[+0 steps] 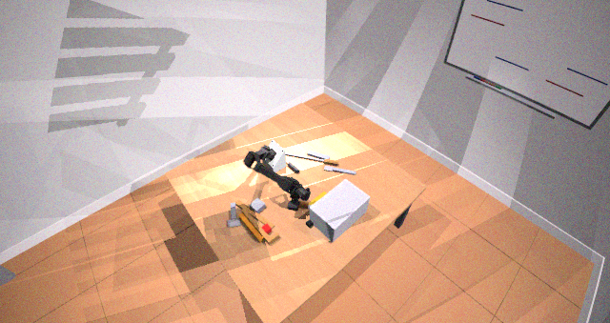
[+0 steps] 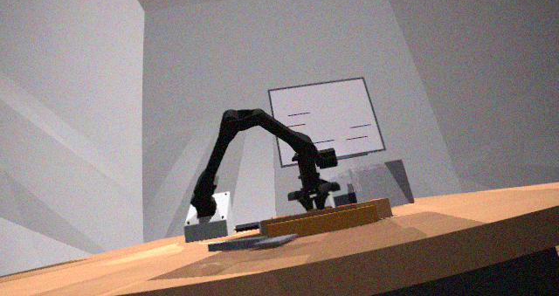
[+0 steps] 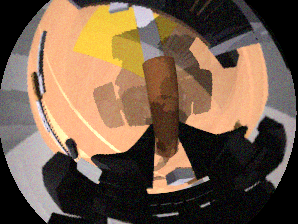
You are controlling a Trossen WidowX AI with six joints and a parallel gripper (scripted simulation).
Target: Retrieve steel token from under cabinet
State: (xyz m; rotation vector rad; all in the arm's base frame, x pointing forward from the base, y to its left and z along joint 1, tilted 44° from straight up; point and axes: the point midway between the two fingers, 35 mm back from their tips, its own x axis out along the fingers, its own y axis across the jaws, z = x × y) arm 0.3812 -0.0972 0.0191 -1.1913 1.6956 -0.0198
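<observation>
Right now the grey block is 190 mm to the right of my gripper tip, 130 mm behind it and 10 mm above it. Also, from my gripper tip: orange bar (300 mm to the right, 30 mm behind, 10 mm above); thin wooden stick (240 mm to the right, 100 mm behind); red block (240 mm to the right, 40 mm ahead, 10 mm above).
</observation>
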